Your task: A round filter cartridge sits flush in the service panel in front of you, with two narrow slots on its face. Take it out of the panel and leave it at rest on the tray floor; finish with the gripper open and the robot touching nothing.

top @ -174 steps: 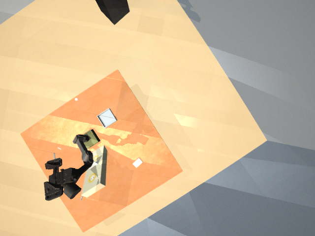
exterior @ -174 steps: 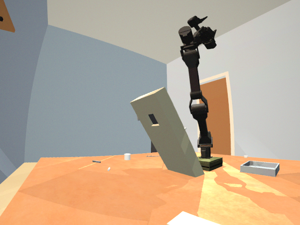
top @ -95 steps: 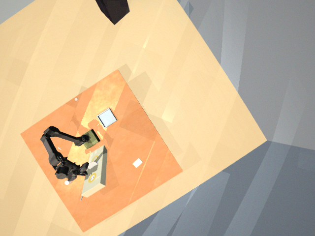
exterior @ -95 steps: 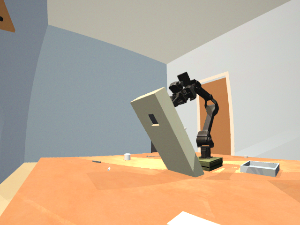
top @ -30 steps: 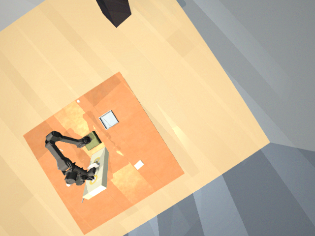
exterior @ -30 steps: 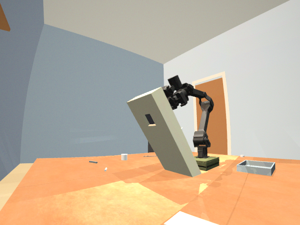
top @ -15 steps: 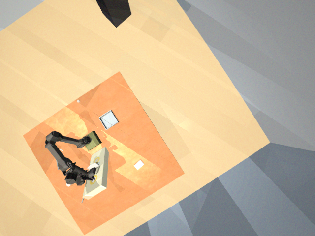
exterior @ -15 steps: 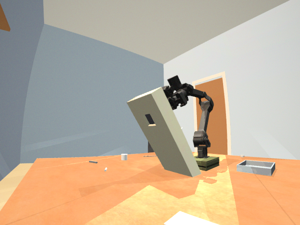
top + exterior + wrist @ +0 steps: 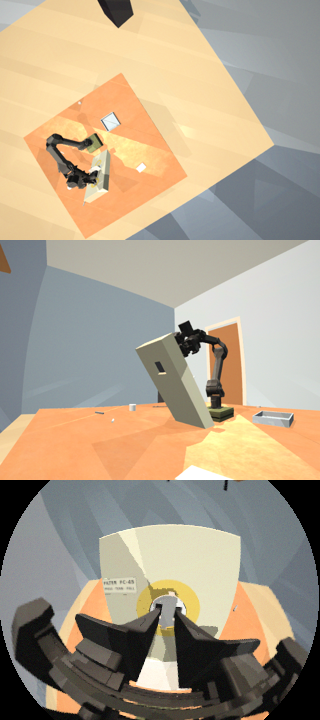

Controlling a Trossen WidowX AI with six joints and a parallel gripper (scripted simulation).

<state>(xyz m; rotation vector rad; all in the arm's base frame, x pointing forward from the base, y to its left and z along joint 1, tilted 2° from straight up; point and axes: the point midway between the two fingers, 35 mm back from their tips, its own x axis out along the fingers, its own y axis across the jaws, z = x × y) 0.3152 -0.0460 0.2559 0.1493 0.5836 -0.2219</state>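
My gripper tip is now 10 mm short of the round filter cartridge and 10 mm above it. Round my gripper tip: grey tray (360 mm behind, 350 mm to the left, 270 mm below); then white flat piece (270 mm below, 260 mm to the left, 210 mm ahead); then dark rod (460 mm to the right, 280 mm below, 80 mm ahead).
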